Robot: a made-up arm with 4 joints.
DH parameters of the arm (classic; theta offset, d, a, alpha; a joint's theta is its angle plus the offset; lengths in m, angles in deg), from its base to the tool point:
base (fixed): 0 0.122 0 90
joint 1: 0 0.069 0.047 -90
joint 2: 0 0.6 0.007 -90
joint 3: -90 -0.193 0.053 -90
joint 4: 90 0.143 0.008 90
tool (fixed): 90 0.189 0 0
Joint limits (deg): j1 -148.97..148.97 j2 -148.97..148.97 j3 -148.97..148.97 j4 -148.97..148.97
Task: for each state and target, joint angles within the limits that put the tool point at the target. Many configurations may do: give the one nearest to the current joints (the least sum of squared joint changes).
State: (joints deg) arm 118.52 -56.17 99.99 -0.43
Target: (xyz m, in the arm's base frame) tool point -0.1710 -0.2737 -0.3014
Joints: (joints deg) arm 131.46 -89.15 102.99 16.41
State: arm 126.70 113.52 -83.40 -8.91
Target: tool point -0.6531 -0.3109 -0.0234
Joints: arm 123.72 99.12 -116.05 -14.37
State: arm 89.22 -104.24 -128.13 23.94
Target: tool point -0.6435 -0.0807 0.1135
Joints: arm 58.48 -52.33 -139.35 38.28
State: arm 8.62 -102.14 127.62 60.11
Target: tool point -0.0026 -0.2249 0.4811
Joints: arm -22.27 -69.12 133.97 8.51
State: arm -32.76 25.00 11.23 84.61
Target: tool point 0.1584 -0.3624 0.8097
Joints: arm 15.64 22.41 11.73 88.59
